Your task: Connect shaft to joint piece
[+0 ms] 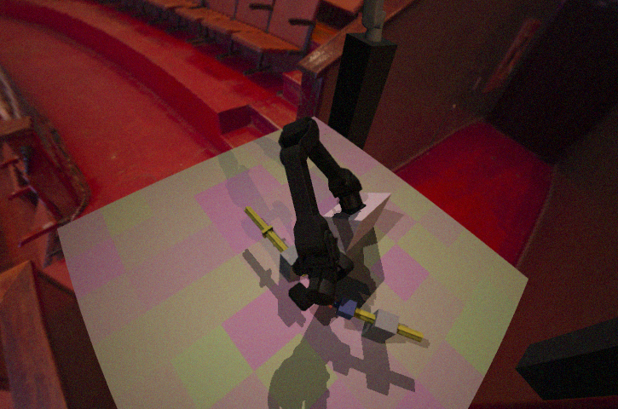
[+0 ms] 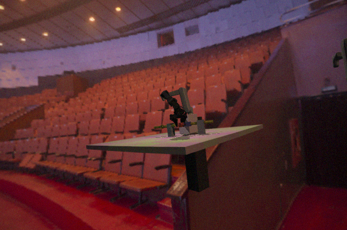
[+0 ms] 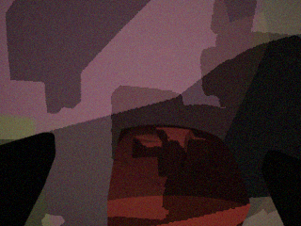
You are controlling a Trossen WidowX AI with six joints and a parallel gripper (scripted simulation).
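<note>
Right now the red square joint piece is 1 cm to the left of my gripper tip and 1 cm above it.
</note>
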